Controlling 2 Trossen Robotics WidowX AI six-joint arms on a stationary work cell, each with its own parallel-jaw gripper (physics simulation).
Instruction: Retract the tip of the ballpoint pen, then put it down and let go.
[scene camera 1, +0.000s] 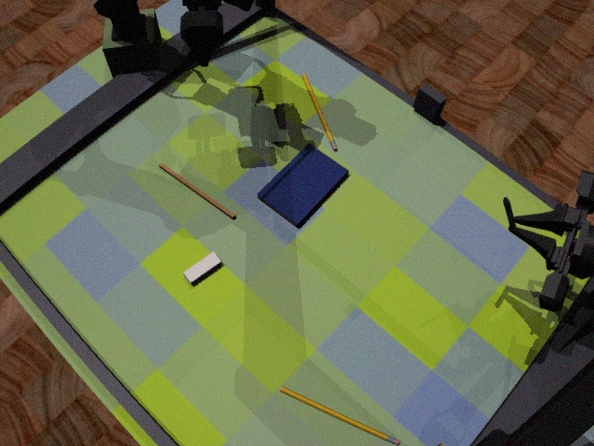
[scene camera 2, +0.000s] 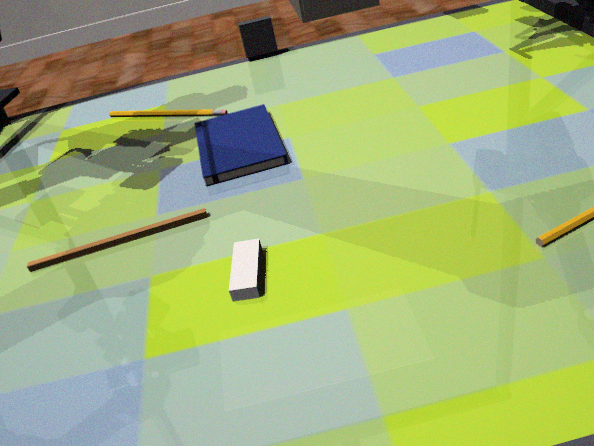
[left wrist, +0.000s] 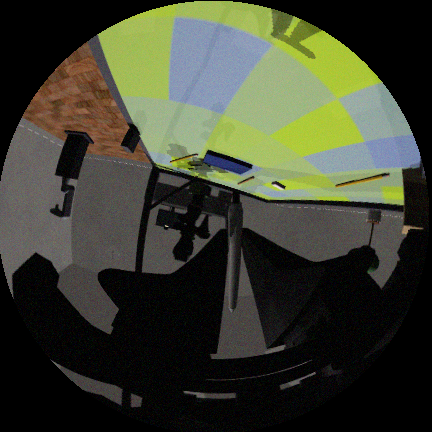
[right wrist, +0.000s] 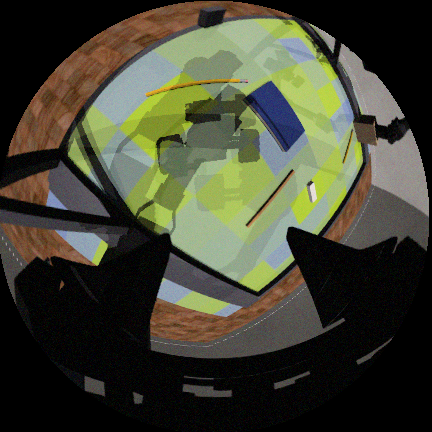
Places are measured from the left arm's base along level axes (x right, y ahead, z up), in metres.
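Where they show: left gripper, fingertip midpoint: (scene camera 1: 510, 223) (left wrist: 233, 233); right gripper, fingertip midpoint: (scene camera 1: 204, 51) (left wrist: 200, 209) (right wrist: 230, 236); left arm's base, origin of the base link: (right wrist: 376, 130); right arm's base, origin of the base link: (scene camera 1: 128, 27) (left wrist: 198, 194).
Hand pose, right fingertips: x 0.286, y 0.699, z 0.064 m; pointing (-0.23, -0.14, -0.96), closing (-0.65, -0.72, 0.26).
Note:
Each offset is from my right fingertips to the top centre of the thing.
My left gripper (scene camera 1: 512, 223) (left wrist: 233, 233) is shut on a slim grey ballpoint pen (scene camera 1: 508, 212) (left wrist: 234, 265) and holds it above the table at the right of scene camera 1. In the left wrist view the pen stands crosswise between the fingertips, its dark button end up and its narrowing end down. The writing tip is too small to tell whether it is out. My right gripper (right wrist: 230, 236) is open and empty, high over the table; its fingertips cannot be made out in scene camera 1. The pen does not show in scene camera 2.
A dark blue book {dy -0.227, dx -0.011, dz -0.157 m} (scene camera 1: 305, 185) (scene camera 2: 242, 142) lies mid-table. One yellow pencil {dy -0.143, dx +0.134, dz -0.162 m} (scene camera 1: 320, 112) (scene camera 2: 165, 113) lies behind it, another {dy -0.520, dx -0.276, dz -0.162 m} (scene camera 1: 335, 415) near the front. A brown stick {dy -0.093, dx -0.141, dz -0.162 m} (scene camera 1: 197, 191) (scene camera 2: 120, 240) and a white eraser {dy -0.207, dx -0.239, dz -0.157 m} (scene camera 1: 202, 268) (scene camera 2: 245, 267) lie on the chequered table.

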